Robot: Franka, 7 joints.
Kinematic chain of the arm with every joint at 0, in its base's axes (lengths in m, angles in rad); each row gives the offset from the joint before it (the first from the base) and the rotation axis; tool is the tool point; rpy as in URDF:
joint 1: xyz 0 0 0.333 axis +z
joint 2: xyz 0 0 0 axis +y
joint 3: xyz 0 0 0.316 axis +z
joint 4: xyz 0.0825 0 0 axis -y
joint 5: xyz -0.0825 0 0.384 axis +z
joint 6: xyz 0 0 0 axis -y
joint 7: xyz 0.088 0 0 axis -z
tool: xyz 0 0 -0.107 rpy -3.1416 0 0
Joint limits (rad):
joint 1: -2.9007..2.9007
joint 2: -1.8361..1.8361
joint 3: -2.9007..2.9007
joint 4: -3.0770..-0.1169
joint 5: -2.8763..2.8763
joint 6: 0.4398..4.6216
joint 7: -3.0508..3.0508
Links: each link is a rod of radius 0.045 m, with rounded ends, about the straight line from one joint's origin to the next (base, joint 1, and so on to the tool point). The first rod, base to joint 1, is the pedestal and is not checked.
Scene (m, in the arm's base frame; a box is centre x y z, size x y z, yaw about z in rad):
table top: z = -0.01
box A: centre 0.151 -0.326 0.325 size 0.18 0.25 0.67 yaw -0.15
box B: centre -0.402 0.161 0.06 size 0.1 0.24 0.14 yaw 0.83
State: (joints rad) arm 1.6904 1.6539 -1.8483 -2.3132 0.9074 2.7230 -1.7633
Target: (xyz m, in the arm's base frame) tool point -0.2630 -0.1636 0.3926
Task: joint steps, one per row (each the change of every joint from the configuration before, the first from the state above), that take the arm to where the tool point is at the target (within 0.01 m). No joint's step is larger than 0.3 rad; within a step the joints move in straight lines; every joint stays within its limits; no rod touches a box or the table.
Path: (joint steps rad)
1: -0.0306 -0.1430 -0.1366 0.1592 0.0996 0.2712 -0.1839
2: -0.0306 -0.1430 -0.1366 0.1593 0.0995 0.2713 -0.1840
3: -0.0307 -0.1430 -0.1366 0.1592 0.0996 0.2712 -0.1839
4: -0.0306 -0.1430 -0.1366 0.1592 0.0995 0.2712 -0.1839
5: -0.0306 -0.1430 -0.1366 0.1593 0.0996 0.2712 -0.1839
6: -0.0306 -0.1430 -0.1366 0.1592 0.0995 0.2713 -0.1840
7: -0.0306 -0.1430 -0.1366 0.1592 0.0996 0.2712 -0.1839
8: -0.1466 0.0194 -0.0032 -0.2596 -0.0807 -0.2495 0.1839
9: -0.1466 0.0193 -0.0032 -0.2596 -0.0806 -0.2495 0.1840
10: -0.1466 0.0194 -0.0033 -0.2596 -0.0807 -0.2495 0.1839
11: -0.1466 0.0193 -0.0032 -0.2596 -0.0806 -0.2494 0.1839
12: -0.1466 0.0194 -0.0032 -0.2596 -0.0807 -0.2495 0.1839
13: -0.1466 0.0194 -0.0033 -0.2597 -0.0806 -0.2495 0.1840
14: -0.1466 0.0193 -0.0032 -0.2596 -0.0807 -0.2495 0.1839

